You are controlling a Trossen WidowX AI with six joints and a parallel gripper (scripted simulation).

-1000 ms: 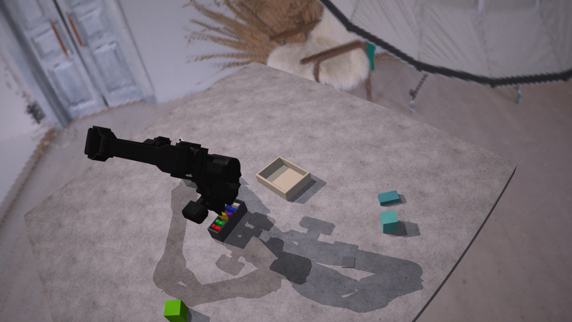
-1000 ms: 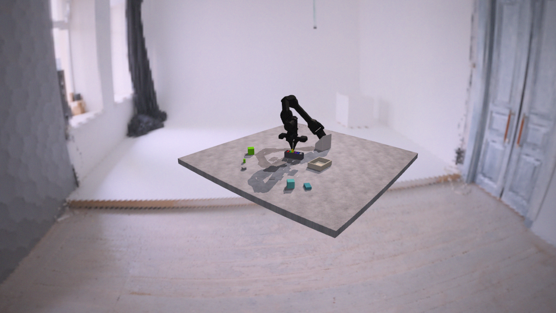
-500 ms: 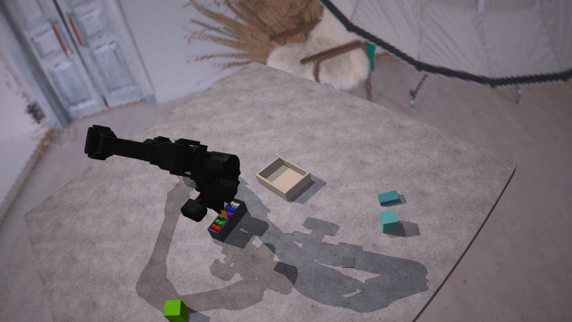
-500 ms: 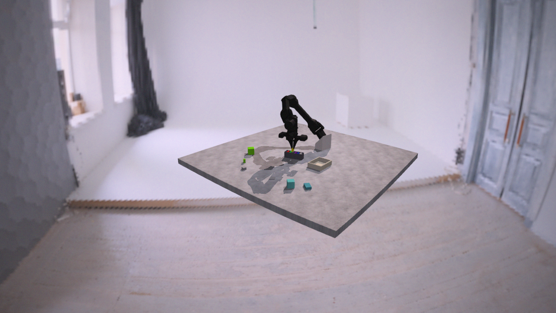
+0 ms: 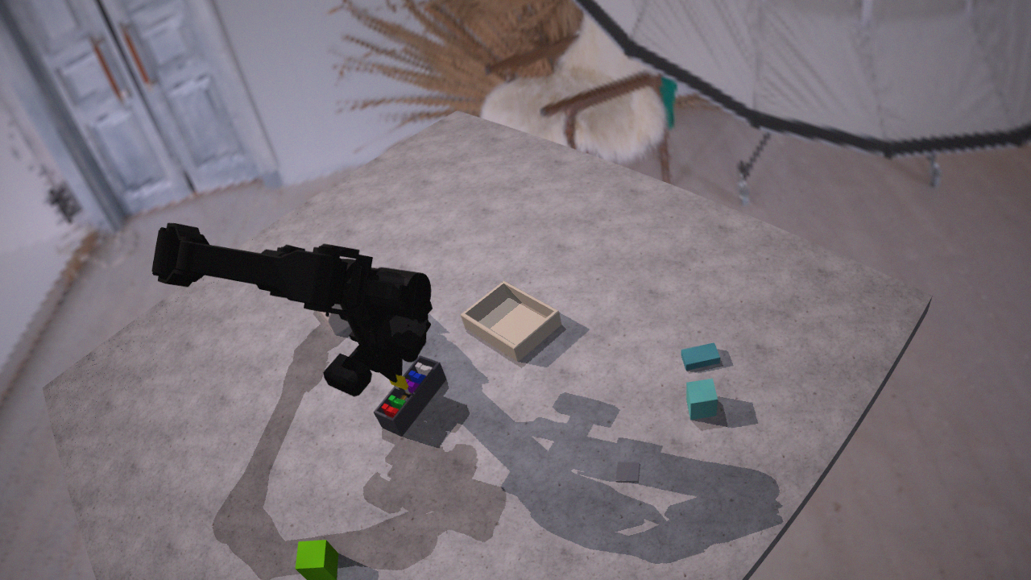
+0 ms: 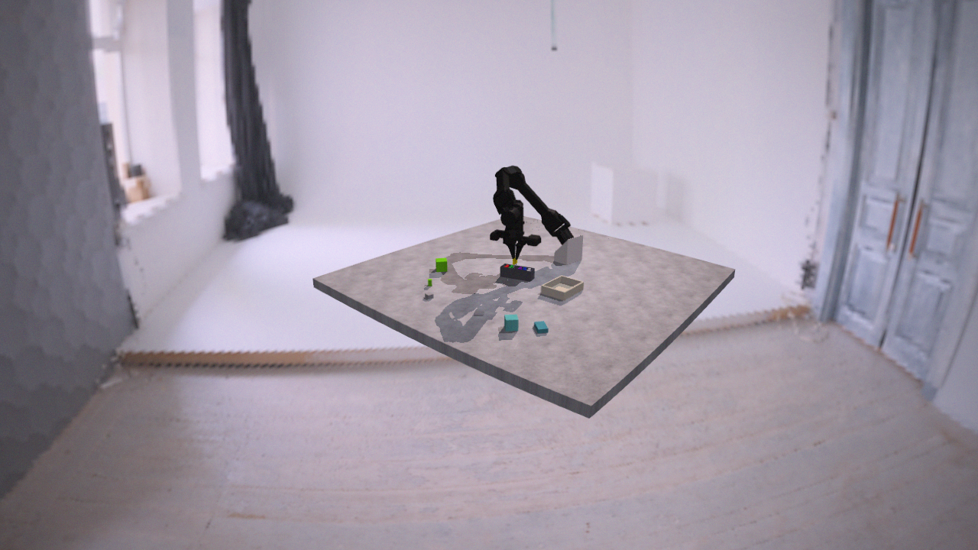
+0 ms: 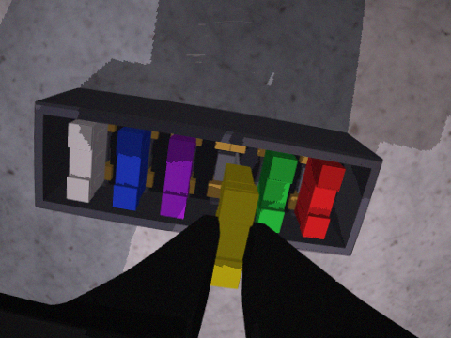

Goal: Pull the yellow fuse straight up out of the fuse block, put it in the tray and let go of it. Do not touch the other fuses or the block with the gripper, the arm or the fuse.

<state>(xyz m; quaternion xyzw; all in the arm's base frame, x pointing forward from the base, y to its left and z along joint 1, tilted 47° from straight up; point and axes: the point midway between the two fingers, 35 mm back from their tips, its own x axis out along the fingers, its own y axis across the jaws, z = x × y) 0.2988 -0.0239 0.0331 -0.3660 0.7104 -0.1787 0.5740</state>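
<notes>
My gripper tip is now 1 cm past the beige tray, 22 cm to the right of it and 7 cm above it. Also, from my gripper tip: small grey tile (33 cm ahead, 13 cm to the left, 7 cm below); then yellow fuse (1 cm below).
</notes>
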